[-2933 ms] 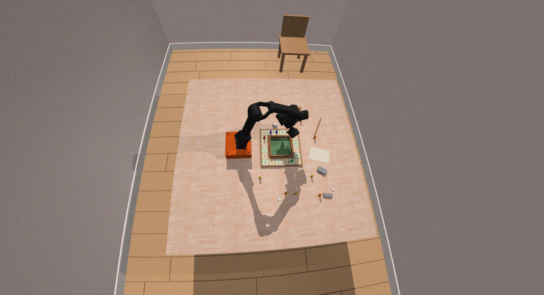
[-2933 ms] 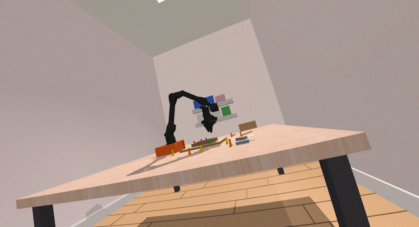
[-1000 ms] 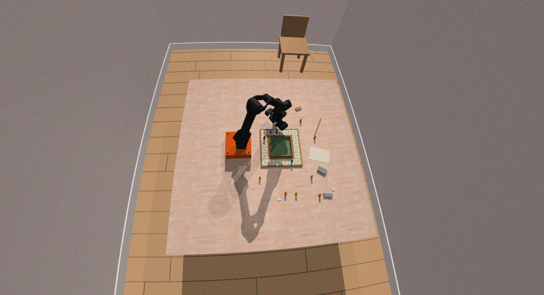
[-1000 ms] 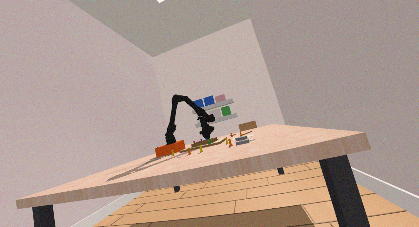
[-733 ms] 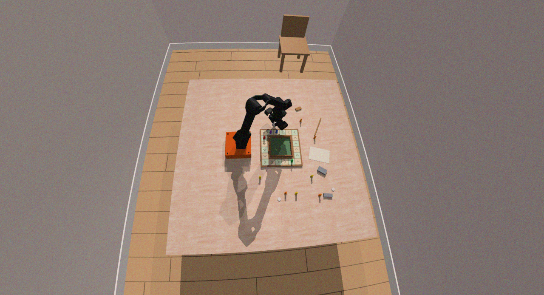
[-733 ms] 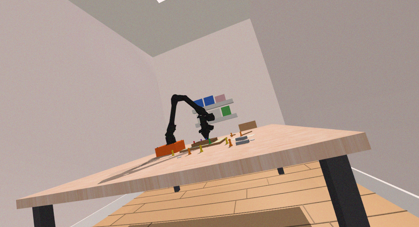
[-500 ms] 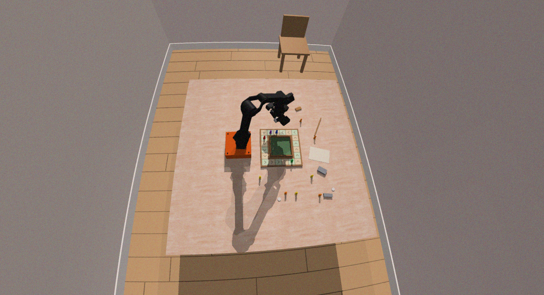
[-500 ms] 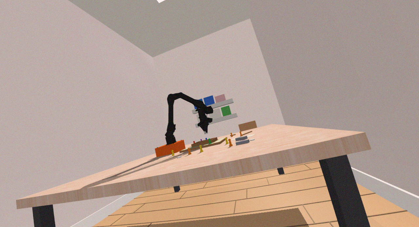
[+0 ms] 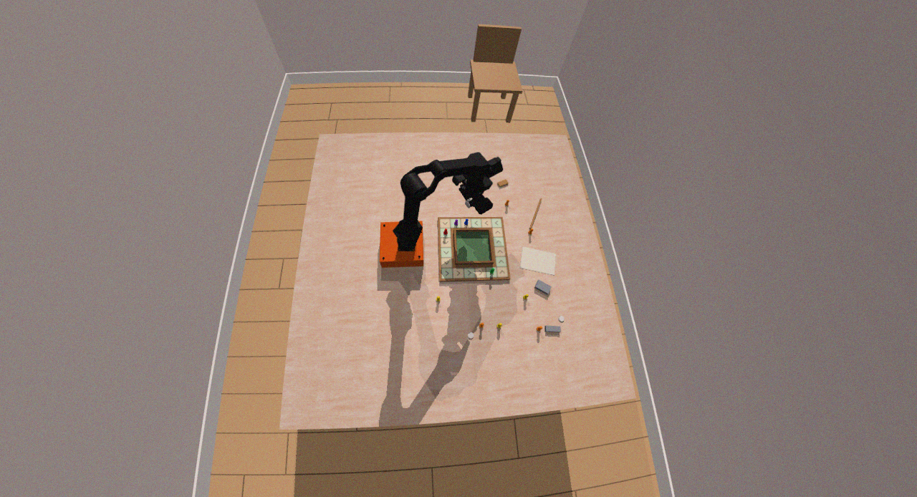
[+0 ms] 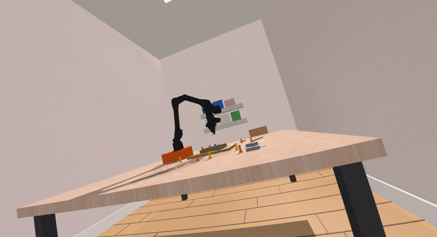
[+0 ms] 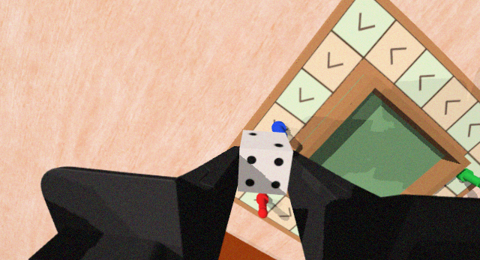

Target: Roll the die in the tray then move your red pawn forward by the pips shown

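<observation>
The red pawn is 100 mm below my gripper tip, 90 mm behind it and 80 mm to the right of it. The rest, counted from my gripper tip: white die: right at my gripper tip; blue pawn: 100 mm below, 30 mm to the right; purple pawn: 100 mm below, 50 mm behind, 40 mm to the right.
</observation>
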